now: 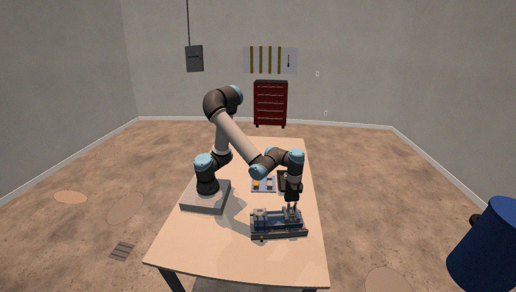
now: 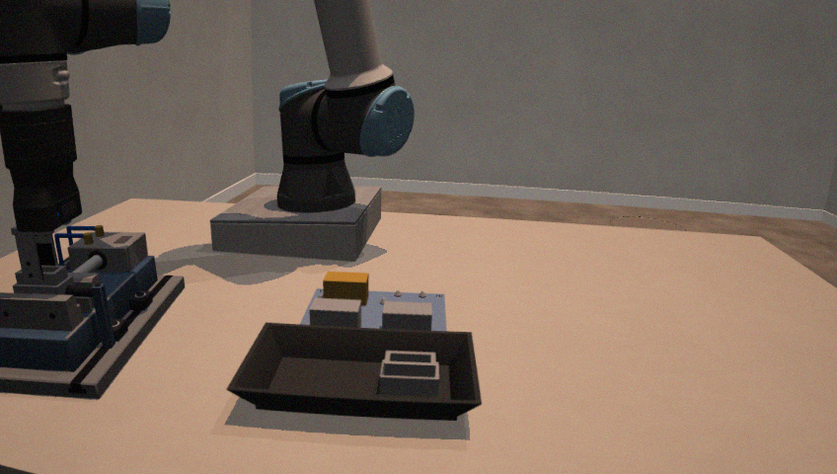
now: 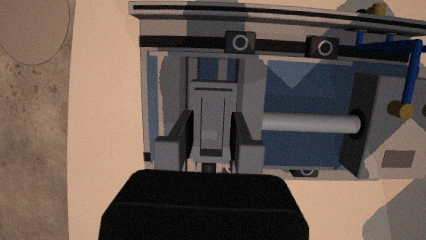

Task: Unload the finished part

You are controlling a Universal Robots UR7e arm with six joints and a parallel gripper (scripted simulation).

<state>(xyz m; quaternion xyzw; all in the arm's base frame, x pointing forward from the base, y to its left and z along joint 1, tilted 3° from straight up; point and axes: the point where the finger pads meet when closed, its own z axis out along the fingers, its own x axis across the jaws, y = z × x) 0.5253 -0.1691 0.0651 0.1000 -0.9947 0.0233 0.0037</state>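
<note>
Now: hand 70 mm past the vise, 10 mm to the left of it and 80 mm above it. Round my hand: brass block (230 mm behind, 310 mm to the left, 100 mm below); then blue fixture plate (190 mm behind, 360 mm to the left, 120 mm below).
</note>
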